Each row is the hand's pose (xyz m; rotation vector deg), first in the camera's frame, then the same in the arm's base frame.
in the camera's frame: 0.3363 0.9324 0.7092 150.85 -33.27 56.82
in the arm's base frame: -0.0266 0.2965 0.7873 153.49 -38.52 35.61
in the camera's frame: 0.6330 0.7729 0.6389 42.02 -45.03 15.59
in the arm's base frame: 0.2263 0.1142 0.6417 42.97 -34.05 4.18
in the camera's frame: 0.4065 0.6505 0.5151 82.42 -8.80 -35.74
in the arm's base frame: -0.0348 0.0204 0.5734 79.61 -1.06 -50.66
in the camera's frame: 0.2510 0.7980 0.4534 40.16 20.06 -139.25
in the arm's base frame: -0.1844 0.1849 0.5562 25.62 27.28 -149.96
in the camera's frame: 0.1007 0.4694 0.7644 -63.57 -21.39 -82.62
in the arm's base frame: -0.2888 -0.1449 0.8842 -72.63 -6.53 -78.72
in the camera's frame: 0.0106 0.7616 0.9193 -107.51 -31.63 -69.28
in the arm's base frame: -0.3082 0.1455 1.0654 -114.50 -17.16 -58.70
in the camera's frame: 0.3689 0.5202 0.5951 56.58 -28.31 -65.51
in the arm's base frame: -0.0654 -0.1100 0.6561 48.86 -18.62 -77.32
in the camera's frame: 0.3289 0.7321 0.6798 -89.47 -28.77 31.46
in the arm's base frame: -0.0616 0.0997 0.7545 -82.83 -14.14 36.60
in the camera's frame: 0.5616 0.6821 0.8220 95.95 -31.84 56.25
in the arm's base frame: 0.1919 0.0205 0.8339 100.72 -28.29 39.22
